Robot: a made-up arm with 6 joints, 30 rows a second.
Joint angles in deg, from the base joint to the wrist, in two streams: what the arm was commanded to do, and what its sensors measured. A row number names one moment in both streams.
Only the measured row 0 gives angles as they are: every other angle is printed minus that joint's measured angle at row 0.
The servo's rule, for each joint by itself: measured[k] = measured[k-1] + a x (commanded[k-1-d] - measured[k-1]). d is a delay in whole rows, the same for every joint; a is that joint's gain. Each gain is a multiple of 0.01, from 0.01 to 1. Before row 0 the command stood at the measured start. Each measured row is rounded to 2 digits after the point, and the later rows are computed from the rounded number. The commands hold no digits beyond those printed.
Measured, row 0:
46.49, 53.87, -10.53, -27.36, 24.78, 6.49
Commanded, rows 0 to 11:
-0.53, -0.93, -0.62, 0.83, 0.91, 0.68
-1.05, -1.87, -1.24, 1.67, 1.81, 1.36
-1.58, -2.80, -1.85, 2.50, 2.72, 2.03
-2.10, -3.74, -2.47, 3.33, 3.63, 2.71
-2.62, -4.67, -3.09, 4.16, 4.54, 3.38
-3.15, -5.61, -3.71, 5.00, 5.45, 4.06
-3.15, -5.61, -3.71, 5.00, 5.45, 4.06
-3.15, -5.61, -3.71, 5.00, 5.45, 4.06
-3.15, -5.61, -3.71, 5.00, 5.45, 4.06
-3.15, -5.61, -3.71, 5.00, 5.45, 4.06
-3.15, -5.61, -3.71, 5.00, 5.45, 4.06
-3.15, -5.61, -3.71, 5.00, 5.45, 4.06
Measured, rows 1 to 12:
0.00, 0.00, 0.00, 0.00, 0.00, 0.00
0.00, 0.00, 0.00, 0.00, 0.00, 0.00
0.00, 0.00, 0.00, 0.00, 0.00, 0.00
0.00, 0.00, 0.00, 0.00, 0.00, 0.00
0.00, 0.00, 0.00, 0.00, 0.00, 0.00
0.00, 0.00, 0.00, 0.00, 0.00, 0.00
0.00, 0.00, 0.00, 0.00, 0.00, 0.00
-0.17, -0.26, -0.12, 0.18, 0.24, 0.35
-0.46, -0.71, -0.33, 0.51, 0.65, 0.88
-0.83, -1.30, -0.62, 0.95, 1.19, 1.48
-1.25, -1.98, -0.97, 1.47, 1.82, 2.12
-1.70, -2.73, -1.37, 2.06, 2.53, 2.78
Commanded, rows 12 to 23:
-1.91, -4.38, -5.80, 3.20, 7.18, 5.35
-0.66, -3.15, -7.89, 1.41, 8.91, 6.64
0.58, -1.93, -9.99, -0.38, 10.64, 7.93
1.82, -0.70, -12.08, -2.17, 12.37, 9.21
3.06, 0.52, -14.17, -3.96, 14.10, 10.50
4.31, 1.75, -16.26, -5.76, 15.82, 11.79
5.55, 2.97, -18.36, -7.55, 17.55, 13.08
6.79, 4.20, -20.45, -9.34, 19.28, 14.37
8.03, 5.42, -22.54, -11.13, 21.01, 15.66
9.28, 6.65, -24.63, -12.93, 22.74, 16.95
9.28, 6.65, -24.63, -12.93, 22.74, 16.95
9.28, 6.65, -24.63, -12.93, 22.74, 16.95
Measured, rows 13 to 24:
-2.18, -3.54, -1.81, 2.71, 3.29, 3.45
-2.50, -4.12, -2.17, 3.21, 3.85, 3.77
-2.71, -4.54, -2.46, 3.60, 4.27, 3.92
-2.86, -4.84, -2.70, 3.91, 4.58, 3.99
-2.96, -5.06, -2.89, 4.15, 4.81, 4.03
-3.02, -5.21, -3.05, 4.34, 4.98, 4.05
-3.06, -5.32, -3.18, 4.49, 5.10, 4.06
-2.68, -5.06, -3.68, 4.21, 5.64, 4.73
-2.01, -4.53, -4.48, 3.59, 6.49, 5.72
-1.16, -3.80, -5.53, 2.72, 7.57, 6.87
-0.18, -2.93, -6.77, 1.64, 8.82, 8.09
0.89, -1.96, -8.18, 0.41, 10.19, 9.34

